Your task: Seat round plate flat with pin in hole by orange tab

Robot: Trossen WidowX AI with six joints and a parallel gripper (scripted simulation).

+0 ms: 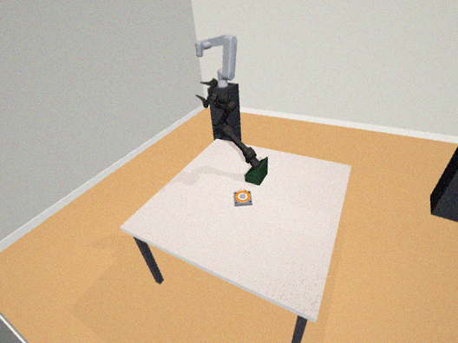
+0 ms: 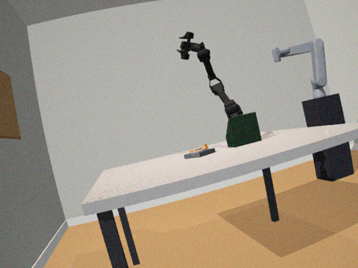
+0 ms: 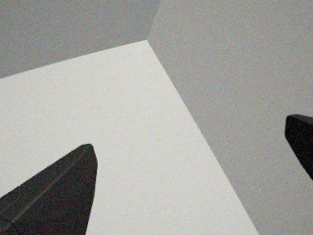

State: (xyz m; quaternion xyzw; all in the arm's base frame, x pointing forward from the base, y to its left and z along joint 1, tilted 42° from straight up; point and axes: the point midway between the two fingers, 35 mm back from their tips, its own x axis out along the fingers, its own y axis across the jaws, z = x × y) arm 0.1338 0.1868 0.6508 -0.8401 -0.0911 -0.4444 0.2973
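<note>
The round plate is 700 mm below my gripper tip, 340 mm to the left of it and 60 mm ahead of it. Round my gripper tip: grey base 720 mm below, 340 mm to the left, 80 mm ahead.
</note>
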